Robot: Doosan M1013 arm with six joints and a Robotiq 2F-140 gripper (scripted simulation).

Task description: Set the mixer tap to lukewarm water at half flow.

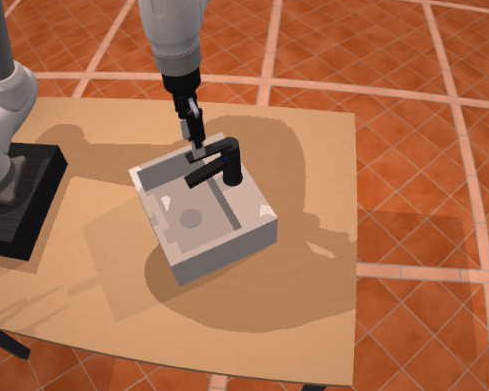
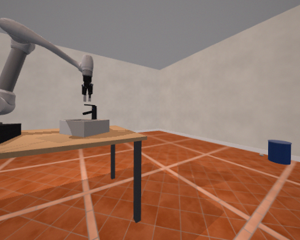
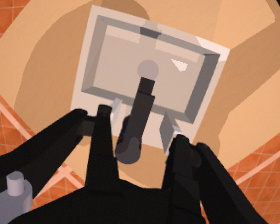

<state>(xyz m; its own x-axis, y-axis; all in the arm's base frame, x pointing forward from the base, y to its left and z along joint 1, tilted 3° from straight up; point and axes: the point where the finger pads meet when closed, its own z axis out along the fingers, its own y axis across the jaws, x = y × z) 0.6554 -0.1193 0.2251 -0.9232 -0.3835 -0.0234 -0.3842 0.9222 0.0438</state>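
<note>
Now: the lever 30 mm ahead of my hand, 10 mm to the left of it and 60 mm below it. Also, from my hand: black mixer tap: 60 mm ahead, 20 mm to the left, 110 mm below; grey sink basin: 30 mm behind, 10 mm to the right, 300 mm below.
</note>
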